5 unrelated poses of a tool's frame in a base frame.
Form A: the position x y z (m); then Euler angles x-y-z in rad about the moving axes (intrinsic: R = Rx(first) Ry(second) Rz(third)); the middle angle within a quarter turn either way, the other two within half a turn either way.
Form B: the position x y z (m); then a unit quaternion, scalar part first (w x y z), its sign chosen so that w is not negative. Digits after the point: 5 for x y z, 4 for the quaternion.
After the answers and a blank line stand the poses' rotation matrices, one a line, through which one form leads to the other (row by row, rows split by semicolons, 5 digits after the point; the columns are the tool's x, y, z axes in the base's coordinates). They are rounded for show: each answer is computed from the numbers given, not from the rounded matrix.
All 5 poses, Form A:
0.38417 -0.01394 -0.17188 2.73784 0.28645 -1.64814
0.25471 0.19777 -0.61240 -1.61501 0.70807 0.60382
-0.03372 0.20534 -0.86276 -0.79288 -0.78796 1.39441
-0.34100 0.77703 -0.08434 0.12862 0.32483 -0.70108
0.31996 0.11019 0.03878 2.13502 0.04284 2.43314
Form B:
0.38417 -0.01394 -0.17188 0.2374 0.6376 0.7311 -0.0507
0.25471 0.19777 -0.61240 0.6936 -0.5758 0.4304 -0.0464
-0.03372 0.20534 -0.86276 0.5578 -0.5007 -0.0425 0.6605
-0.34100 0.77703 -0.08434 0.9285 0.0041 0.1733 -0.3284
0.31996 0.11019 0.03878 0.1497 0.3135 -0.8178 0.4588

-0.07412 0.95639 0.28255; 0.90827 0.18173 -0.37686; -0.41177 0.22870 -0.88212
0.62530 -0.43130 0.65037; -0.55994 0.33253 0.75888; -0.54357 -0.83869 -0.03357
0.12376 -0.69435 -0.70892; 0.77952 -0.37403 0.50243; -0.61402 -0.61480 0.49497
0.72418 0.61131 0.31915; -0.60843 0.78424 -0.12156; -0.32460 -0.10615 0.93988
-0.75867 -0.65006 0.04283; -0.37543 0.38253 -0.84423; 0.53242 -0.65657 -0.53427

